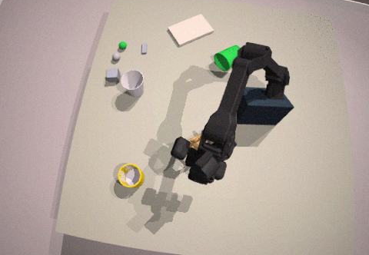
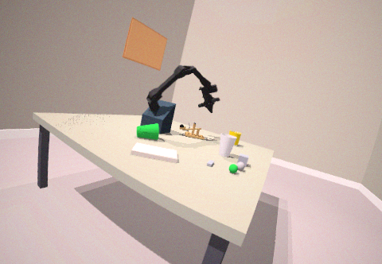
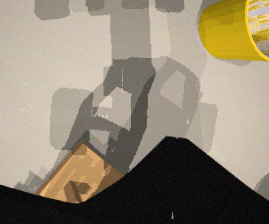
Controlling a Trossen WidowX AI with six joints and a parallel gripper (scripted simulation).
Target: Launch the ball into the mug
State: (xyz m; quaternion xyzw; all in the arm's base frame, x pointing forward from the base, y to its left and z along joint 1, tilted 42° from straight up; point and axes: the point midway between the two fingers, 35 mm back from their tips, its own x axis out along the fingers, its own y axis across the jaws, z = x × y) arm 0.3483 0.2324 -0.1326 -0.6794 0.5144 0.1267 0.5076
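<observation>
Now: gripper tip 16 cm to the left of the small black ball, 16 cm past it and 14 cm above it. The rest, counted from my gripper tip: yellow mug 22 cm ahead, 17 cm below, 2 cm to the left; white cup 37 cm to the right, 22 cm ahead, 17 cm below; tan wooden catapult 15 cm below, 12 cm to the right, 11 cm behind.
</observation>
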